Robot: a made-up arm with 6 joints. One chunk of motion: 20 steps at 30 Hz.
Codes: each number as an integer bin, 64 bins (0 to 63) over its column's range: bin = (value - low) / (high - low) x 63, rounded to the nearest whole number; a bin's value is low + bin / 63 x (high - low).
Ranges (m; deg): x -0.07..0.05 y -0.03..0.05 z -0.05..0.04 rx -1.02..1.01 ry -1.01..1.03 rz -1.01..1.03
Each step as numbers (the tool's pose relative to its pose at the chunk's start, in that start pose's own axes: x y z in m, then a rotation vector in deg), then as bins.
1 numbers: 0.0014 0.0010 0.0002 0.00 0.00 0.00
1 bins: 37 24 35 32 31 31
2 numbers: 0.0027 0.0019 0.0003 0.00 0.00 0.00
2 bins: 38 25 35 32 31 31
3 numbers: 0.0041 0.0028 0.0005 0.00 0.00 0.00
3 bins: 39 26 35 32 31 31
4 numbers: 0.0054 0.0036 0.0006 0.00 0.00 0.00
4 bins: 40 26 35 32 31 31
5 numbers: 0.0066 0.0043 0.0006 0.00 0.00 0.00
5 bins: 40 27 35 32 31 31
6 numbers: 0.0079 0.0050 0.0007 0.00 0.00 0.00
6 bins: 41 28 35 32 31 31
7 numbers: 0.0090 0.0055 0.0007 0.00 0.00 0.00
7 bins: 41 28 35 32 31 31
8 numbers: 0.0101 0.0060 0.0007 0.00 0.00 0.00
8 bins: 42 28 35 32 31 31
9 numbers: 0.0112 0.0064 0.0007 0.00 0.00 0.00
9 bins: 43 29 35 32 31 31
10 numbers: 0.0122 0.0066 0.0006 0.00 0.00 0.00
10 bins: 43 29 35 32 31 31
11 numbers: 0.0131 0.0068 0.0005 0.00 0.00 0.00
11 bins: 44 29 35 32 31 31
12 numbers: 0.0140 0.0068 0.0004 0.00 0.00 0.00
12 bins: 44 29 35 32 31 31
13 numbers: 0.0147 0.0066 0.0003 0.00 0.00 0.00
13 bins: 44 29 35 32 31 31
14 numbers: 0.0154 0.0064 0.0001 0.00 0.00 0.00
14 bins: 45 29 35 32 31 31
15 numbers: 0.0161 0.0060 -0.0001 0.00 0.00 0.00
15 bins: 45 28 35 32 31 31
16 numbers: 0.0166 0.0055 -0.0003 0.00 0.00 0.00
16 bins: 45 28 35 32 31 31
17 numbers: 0.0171 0.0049 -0.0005 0.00 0.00 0.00
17 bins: 46 27 35 32 31 31
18 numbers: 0.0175 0.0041 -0.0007 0.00 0.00 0.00
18 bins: 46 27 35 32 31 31
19 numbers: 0.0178 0.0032 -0.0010 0.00 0.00 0.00
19 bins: 46 26 34 32 31 31
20 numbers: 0.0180 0.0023 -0.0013 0.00 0.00 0.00
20 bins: 46 25 34 32 31 31
